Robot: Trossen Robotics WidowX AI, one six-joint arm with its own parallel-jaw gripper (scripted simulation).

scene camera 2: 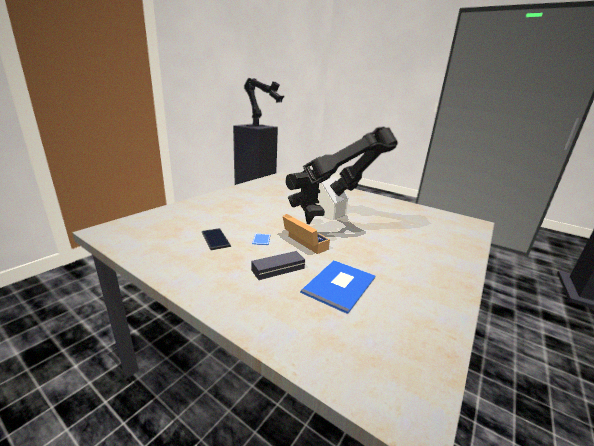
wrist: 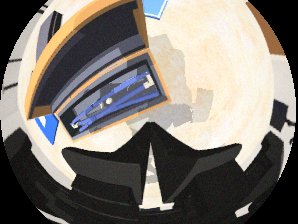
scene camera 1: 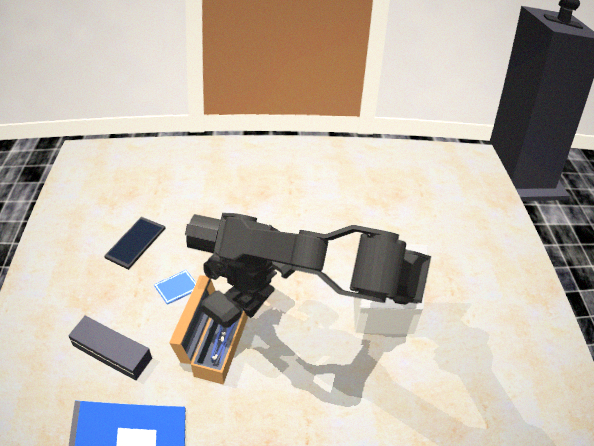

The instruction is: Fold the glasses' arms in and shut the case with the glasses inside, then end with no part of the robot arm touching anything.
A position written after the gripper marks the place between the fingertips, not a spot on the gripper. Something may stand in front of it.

In view: the gripper (scene camera 1: 250,315), a blue book (scene camera 2: 340,286), a grey box (scene camera 1: 117,351), a dark phone (scene camera 1: 129,248), a blue card (scene camera 1: 180,285) and an orange glasses case (scene camera 2: 322,246).
The grey box also shows in scene camera 2 (scene camera 2: 276,265). The gripper shows as well in scene camera 2 (scene camera 2: 308,224) and in the wrist view (wrist: 150,125). The wrist view does not show the dark phone: it is out of frame.
